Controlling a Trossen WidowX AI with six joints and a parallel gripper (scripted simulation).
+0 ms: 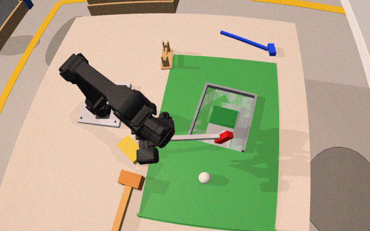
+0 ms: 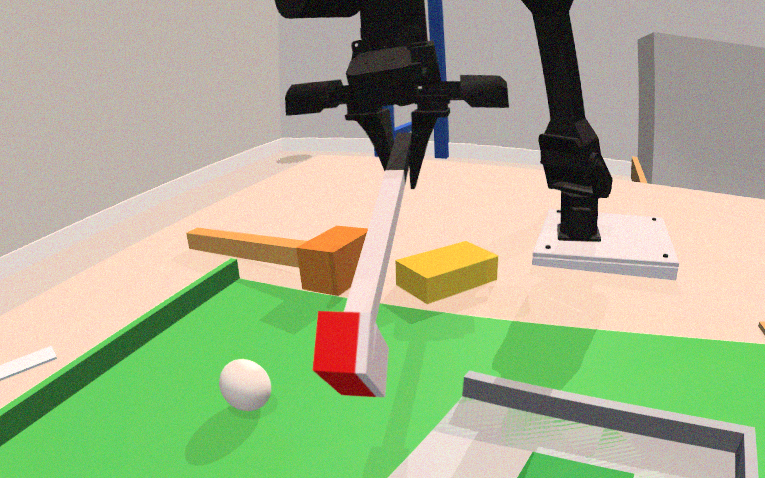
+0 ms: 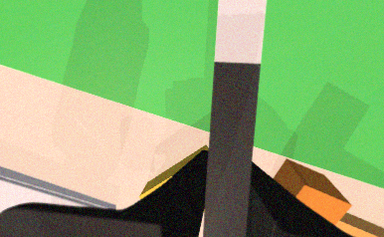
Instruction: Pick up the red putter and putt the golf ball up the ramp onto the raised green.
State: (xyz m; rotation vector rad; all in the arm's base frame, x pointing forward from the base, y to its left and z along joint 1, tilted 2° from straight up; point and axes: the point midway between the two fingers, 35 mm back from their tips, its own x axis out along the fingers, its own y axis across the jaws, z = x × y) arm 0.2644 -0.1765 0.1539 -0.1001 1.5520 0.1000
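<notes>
My gripper tip is 12 cm above the yellow block, 11 cm past it and 2 cm to the right of it. From my gripper tip the other things lie so: white golf ball 16 cm ahead, 11 cm below, 9 cm to the right; then wooden stand 46 cm to the left, 10 cm below, 1 cm behind; then green mat 21 cm ahead, 14 cm below, 10 cm to the left.
</notes>
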